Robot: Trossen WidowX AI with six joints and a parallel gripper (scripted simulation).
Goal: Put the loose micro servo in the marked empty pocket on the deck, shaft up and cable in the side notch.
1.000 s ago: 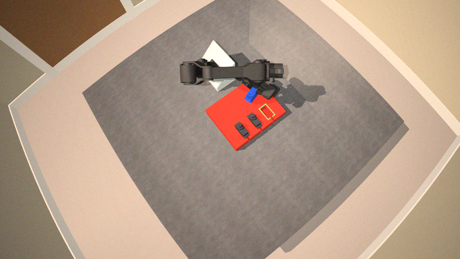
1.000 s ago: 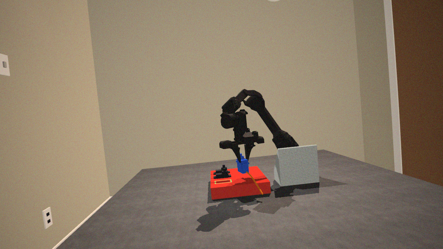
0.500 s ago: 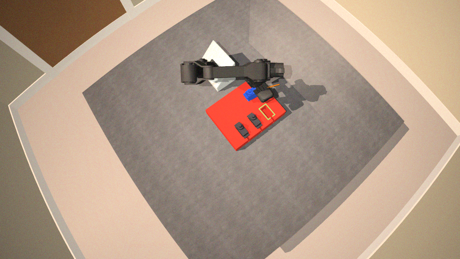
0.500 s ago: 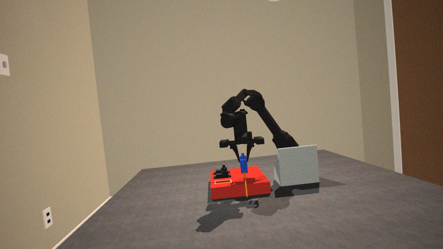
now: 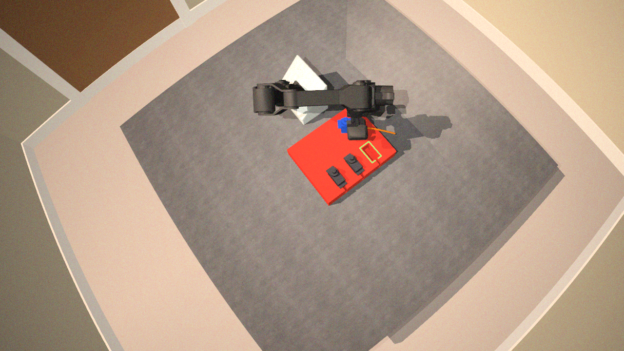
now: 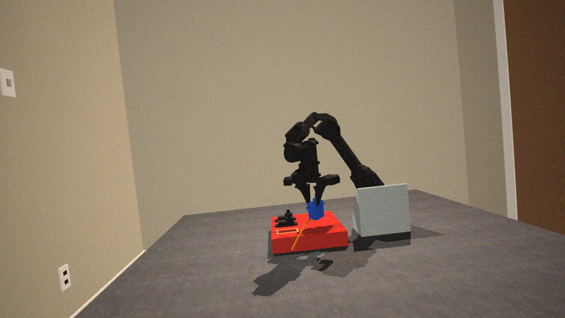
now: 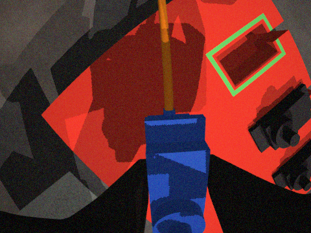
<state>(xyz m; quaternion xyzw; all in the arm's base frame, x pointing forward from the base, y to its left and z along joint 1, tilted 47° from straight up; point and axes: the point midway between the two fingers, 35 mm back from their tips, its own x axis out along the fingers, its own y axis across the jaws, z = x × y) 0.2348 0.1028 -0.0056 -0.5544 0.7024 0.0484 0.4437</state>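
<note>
My gripper tip is 10 cm above the red deck, 7 cm to the left of it and 1 cm past it.
</note>
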